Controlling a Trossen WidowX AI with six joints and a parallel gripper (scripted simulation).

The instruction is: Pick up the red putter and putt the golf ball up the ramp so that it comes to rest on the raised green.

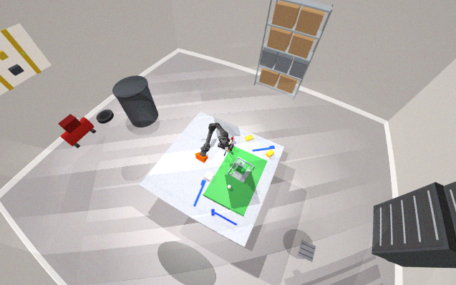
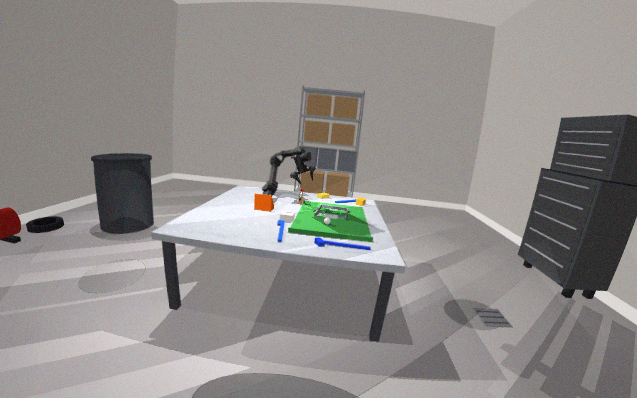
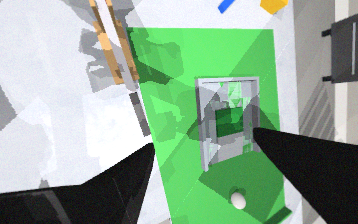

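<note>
Right now the white cube is 320 mm to the right of my gripper tip, 170 mm below it and 40 mm behind it. From my gripper tip the other things lie so: red putter (140 mm below, 130 mm to the left, 70 mm behind); then white golf ball (300 mm to the right, 220 mm ahead, 170 mm below); then wooden piece (160 mm below, 140 mm to the left, 70 mm behind).
</note>
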